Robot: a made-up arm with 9 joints.
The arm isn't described. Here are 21 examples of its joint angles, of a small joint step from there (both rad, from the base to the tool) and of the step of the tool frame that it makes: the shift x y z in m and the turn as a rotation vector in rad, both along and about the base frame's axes.
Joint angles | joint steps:
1: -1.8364 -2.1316 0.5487 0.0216 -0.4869 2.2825 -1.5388 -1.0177 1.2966 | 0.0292 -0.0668 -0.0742 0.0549 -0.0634 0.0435 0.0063 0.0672 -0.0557
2: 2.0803 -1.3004 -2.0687 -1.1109 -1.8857 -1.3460 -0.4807 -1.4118 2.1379 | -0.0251 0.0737 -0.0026 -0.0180 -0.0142 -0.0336 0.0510 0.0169 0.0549
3: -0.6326 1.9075 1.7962 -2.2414 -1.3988 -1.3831 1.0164 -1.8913 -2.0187 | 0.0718 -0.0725 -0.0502 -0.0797 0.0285 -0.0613 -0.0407 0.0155 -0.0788
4: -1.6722 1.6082 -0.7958 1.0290 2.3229 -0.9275 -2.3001 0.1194 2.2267 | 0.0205 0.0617 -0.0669 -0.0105 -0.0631 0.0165 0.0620 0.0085 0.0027
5: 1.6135 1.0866 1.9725 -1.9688 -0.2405 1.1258 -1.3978 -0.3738 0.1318 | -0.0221 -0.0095 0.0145 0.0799 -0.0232 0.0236 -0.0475 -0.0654 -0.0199
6: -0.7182 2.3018 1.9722 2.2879 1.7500 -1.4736 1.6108 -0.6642 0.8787 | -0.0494 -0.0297 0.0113 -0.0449 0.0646 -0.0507 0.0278 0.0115 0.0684
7: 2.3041 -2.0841 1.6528 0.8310 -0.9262 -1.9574 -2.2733 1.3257 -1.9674 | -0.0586 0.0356 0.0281 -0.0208 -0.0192 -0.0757 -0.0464 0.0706 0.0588
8: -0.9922 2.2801 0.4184 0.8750 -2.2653 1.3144 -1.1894 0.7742 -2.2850 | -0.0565 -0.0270 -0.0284 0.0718 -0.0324 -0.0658 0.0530 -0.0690 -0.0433
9: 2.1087 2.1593 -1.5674 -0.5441 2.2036 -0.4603 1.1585 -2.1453 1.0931 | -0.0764 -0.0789 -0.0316 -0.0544 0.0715 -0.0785 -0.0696 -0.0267 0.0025
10: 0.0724 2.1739 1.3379 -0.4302 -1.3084 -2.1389 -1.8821 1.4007 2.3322 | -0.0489 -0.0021 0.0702 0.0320 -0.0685 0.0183 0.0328 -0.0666 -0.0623
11: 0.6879 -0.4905 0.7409 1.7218 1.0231 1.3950 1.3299 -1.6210 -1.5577 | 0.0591 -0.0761 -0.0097 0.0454 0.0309 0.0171 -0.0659 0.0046 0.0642
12: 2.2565 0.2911 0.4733 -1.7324 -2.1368 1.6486 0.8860 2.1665 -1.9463 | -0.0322 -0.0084 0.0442 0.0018 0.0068 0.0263 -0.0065 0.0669 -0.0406
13: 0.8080 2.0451 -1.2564 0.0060 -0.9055 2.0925 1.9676 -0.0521 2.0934 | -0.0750 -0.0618 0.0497 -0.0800 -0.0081 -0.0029 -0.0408 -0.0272 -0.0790
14: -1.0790 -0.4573 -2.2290 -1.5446 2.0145 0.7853 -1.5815 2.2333 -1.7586 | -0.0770 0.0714 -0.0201 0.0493 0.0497 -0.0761 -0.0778 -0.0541 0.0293
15: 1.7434 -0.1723 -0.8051 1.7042 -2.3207 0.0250 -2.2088 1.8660 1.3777 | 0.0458 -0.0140 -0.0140 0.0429 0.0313 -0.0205 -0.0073 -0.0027 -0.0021
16: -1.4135 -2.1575 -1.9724 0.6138 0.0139 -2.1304 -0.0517 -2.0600 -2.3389 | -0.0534 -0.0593 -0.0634 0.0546 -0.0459 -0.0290 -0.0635 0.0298 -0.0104
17: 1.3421 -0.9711 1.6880 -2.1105 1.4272 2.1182 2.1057 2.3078 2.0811 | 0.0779 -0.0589 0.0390 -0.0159 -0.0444 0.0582 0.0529 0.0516 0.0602
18: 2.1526 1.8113 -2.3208 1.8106 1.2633 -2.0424 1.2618 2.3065 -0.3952 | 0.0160 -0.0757 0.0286 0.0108 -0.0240 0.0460 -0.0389 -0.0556 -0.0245
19: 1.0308 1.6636 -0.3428 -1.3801 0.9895 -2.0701 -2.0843 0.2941 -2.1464 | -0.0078 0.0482 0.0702 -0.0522 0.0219 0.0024 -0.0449 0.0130 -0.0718
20: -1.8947 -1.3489 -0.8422 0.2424 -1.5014 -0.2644 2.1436 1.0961 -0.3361 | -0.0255 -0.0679 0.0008 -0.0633 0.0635 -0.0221 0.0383 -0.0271 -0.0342
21: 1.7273 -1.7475 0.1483 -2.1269 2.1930 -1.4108 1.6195 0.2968 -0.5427 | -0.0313 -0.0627 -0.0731 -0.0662 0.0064 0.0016 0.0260 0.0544 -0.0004
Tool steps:
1: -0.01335 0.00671 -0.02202 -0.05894 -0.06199 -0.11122
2: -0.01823 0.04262 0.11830 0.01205 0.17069 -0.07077
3: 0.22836 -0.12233 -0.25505 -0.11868 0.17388 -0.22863
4: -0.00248 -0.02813 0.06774 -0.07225 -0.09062 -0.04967
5: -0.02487 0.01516 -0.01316 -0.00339 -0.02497 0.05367
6: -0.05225 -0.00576 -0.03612 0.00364 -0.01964 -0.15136
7: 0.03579 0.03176 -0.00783 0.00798 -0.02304 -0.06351
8: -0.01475 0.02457 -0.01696 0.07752 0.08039 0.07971
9: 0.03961 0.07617 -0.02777 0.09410 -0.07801 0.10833
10: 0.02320 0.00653 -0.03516 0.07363 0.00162 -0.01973
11: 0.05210 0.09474 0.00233 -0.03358 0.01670 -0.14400
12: -0.01684 -0.00435 0.07342 0.05666 0.06603 -0.02015
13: -0.03080 -0.15407 -0.01318 0.09714 -0.10273 0.03253
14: -0.00897 -0.07545 0.02334 -0.07996 0.00487 0.01486
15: 0.00154 0.00782 -0.02104 -0.02857 -0.05441 -0.03504
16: -0.16667 -0.04667 -0.19323 0.05082 0.16411 -0.11078
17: 0.03999 -0.03239 -0.10146 -0.08677 -0.13830 0.05702
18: -0.03909 -0.05674 -0.00700 0.06609 -0.04336 -0.04442
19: 0.02984 0.01266 0.02215 -0.00359 0.07193 0.06001
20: 0.04644 0.06489 -0.03946 0.03464 0.03327 0.14938
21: 0.04527 -0.01762 0.13333 0.13034 -0.03776 -0.08601
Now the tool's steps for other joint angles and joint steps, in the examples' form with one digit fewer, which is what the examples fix.
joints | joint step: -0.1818 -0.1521 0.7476 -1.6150 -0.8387 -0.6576 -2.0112 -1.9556 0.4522 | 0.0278 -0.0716 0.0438 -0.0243 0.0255 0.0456 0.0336 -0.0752 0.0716
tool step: 0.0246 -0.0271 -0.0117 -0.0273 -0.0188 -0.1401
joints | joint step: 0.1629 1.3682 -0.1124 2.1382 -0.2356 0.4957 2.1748 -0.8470 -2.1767 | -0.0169 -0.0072 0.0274 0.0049 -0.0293 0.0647 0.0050 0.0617 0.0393
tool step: -0.0582 -0.1212 -0.0042 0.0502 0.0018 -0.1521
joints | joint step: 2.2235 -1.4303 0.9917 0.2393 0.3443 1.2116 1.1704 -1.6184 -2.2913 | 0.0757 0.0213 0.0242 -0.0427 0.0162 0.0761 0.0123 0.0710 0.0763
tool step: 0.1053 -0.1654 0.0853 -0.1981 -0.1370 0.0142
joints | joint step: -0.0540 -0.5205 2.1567 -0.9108 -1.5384 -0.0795 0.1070 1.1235 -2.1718 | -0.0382 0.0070 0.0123 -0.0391 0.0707 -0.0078 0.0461 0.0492 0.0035
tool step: 0.1008 0.1178 -0.0165 0.1245 -0.0919 -0.0299
